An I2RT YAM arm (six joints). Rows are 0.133 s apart.
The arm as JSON. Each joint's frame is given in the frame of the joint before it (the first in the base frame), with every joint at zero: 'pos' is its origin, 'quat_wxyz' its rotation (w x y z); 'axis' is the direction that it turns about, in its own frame. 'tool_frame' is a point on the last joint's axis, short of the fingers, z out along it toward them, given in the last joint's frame.
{
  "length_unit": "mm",
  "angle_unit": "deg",
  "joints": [
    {
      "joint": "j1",
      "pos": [
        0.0,
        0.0,
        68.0
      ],
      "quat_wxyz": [
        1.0,
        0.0,
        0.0,
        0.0
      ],
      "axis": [
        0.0,
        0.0,
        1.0
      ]
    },
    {
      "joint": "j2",
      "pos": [
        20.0,
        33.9,
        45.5
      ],
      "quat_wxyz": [
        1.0,
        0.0,
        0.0,
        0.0
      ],
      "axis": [
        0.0,
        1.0,
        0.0
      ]
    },
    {
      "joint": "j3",
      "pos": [
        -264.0,
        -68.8,
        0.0
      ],
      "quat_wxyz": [
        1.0,
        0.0,
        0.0,
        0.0
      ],
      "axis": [
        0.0,
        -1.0,
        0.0
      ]
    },
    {
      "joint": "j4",
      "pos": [
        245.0,
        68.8,
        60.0
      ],
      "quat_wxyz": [
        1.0,
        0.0,
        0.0,
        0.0
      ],
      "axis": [
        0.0,
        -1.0,
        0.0
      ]
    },
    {
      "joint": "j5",
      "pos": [
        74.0,
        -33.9,
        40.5
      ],
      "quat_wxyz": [
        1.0,
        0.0,
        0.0,
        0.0
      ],
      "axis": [
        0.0,
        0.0,
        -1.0
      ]
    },
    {
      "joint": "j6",
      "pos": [
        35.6,
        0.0,
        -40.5
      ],
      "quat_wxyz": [
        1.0,
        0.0,
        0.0,
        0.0
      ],
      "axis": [
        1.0,
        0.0,
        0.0
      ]
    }
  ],
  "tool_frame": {
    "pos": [
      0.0,
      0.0,
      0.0
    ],
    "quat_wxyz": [
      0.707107,
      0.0,
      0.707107,
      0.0
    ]
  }
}
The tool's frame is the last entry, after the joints.
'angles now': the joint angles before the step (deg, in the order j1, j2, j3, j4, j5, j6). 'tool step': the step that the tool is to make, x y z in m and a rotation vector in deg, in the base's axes. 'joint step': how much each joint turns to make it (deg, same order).
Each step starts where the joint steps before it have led.
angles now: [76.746, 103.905, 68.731, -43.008, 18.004, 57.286]
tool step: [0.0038, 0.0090, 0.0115, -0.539, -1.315, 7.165]
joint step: [-0.297, 0.350, 3.014, -0.436, -0.302, -7.971]
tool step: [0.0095, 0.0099, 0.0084, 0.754, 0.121, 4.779]
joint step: [-1.272, 1.083, 3.179, 0.342, -1.886, -6.013]
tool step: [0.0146, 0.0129, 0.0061, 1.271, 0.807, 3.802]
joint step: [-1.891, 2.281, 4.208, 0.386, -2.797, -5.250]
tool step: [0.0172, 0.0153, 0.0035, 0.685, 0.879, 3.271]
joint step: [-1.974, 3.565, 5.537, -0.638, -2.735, -4.693]
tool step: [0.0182, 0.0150, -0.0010, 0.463, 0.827, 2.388]
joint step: [-1.899, 4.175, 5.643, -0.719, -2.378, -3.734]
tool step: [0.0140, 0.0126, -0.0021, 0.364, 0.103, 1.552]
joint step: [-1.238, 3.609, 4.799, -0.565, -1.221, -2.540]
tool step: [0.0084, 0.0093, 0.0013, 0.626, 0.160, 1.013]
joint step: [-0.632, 2.398, 3.879, -0.812, -0.968, -1.392]
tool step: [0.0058, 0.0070, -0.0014, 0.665, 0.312, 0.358]
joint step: [-0.398, 1.882, 2.543, -0.122, -0.792, -0.493]
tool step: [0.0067, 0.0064, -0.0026, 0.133, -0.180, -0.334]
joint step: [-0.450, 2.057, 2.648, -0.386, 0.060, -0.151]
